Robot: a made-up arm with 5 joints. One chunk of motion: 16 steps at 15 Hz.
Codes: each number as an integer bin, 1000 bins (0 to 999) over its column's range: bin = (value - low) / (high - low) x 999, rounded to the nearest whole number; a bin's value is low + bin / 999 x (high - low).
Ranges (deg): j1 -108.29..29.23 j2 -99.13..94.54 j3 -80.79..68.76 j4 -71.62..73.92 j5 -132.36..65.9
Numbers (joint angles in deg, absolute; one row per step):
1: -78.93 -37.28 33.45 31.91 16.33
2: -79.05 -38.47 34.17 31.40 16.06
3: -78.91 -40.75 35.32 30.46 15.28
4: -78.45 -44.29 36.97 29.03 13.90
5: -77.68 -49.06 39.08 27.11 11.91
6: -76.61 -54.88 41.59 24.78 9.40
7: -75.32 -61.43 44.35 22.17 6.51
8: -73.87 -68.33 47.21 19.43 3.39
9: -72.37 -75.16 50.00 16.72 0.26
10: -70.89 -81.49 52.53 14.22 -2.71
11: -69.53 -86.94 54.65 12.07 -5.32
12: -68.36 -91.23 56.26 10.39 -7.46
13: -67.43 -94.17 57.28 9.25 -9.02
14: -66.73 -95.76 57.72 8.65 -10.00
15: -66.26 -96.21 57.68 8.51 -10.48
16: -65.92 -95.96 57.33 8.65 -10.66
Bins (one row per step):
1: 213 319 763 711 749
2: 212 313 768 707 748
3: 213 301 776 701 744
4: 217 283 787 691 737
5: 222 258 801 678 727
6: 230 228 818 662 714
7: 240 194 836 644 700
8: 250 159 855 625 684
9: 261 124 874 606 668
10: 272 91 891 589 653
11: 282 63 905 574 640
12: 290 41 915 563 629
13: 297 26 922 555 621
14: 302 17 925 551 617
15: 305 15 925 550 614
16: 308 16 923 551 613

